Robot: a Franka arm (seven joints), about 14 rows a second.
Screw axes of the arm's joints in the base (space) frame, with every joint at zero. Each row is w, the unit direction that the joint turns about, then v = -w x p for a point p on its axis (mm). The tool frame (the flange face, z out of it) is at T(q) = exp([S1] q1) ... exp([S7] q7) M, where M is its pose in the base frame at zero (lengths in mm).
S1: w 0 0 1 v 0 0 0
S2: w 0 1 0 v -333 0 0
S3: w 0 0 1 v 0 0 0
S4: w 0 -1 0 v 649 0 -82.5
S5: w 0 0 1 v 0 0 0
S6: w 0 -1 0 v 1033 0 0
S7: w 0 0 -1 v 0 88 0
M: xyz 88 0 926 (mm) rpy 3.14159 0 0 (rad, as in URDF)
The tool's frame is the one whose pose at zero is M.
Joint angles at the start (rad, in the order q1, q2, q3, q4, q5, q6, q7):
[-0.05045 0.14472 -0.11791 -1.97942 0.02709 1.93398 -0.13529]
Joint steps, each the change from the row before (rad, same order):
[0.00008 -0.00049 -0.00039 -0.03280 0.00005 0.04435 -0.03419]
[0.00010 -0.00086 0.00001 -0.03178 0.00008 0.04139 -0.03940]
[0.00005 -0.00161 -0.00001 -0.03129 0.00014 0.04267 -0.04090]
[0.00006 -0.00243 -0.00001 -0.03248 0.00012 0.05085 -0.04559]
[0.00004 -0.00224 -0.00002 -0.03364 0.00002 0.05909 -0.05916]
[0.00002 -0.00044 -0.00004 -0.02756 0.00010 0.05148 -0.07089]
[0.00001 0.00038 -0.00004 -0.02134 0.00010 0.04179 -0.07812]
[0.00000 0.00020 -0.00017 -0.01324 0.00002 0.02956 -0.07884]
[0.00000 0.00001 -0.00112 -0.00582 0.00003 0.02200 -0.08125]
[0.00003 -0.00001 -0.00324 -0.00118 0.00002 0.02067 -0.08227]
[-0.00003 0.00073 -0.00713 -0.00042 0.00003 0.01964 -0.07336]
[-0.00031 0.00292 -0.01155 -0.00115 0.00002 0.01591 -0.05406]
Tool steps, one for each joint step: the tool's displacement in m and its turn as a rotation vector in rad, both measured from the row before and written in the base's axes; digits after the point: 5 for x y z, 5 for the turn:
[-0.00316 0.00002 -0.01102 0.00349 -0.01309 0.03247]
[-0.00359 0.00034 -0.01041 0.00438 -0.01167 0.03812]
[-0.00367 0.00032 -0.00954 0.00383 -0.01413 0.03958]
[-0.00339 0.00025 -0.00884 0.00242 -0.02183 0.04430]
[-0.00315 0.00016 -0.00860 0.00149 -0.02872 0.05791]
[-0.00255 0.00011 -0.00736 0.00155 -0.02540 0.06982]
[-0.00197 0.00007 -0.00578 0.00127 -0.02100 0.07731]
[-0.00093 -0.00010 -0.00319 0.00074 -0.01686 0.07822]
[0.00044 -0.00078 -0.00057 -0.00040 -0.01669 0.07989]
[0.00154 -0.00208 0.00132 -0.00267 -0.01967 0.07898]
[0.00124 -0.00421 0.00123 -0.00472 -0.01825 0.06619]
[0.00006 -0.00661 -0.00052 -0.00531 -0.01133 0.04225]

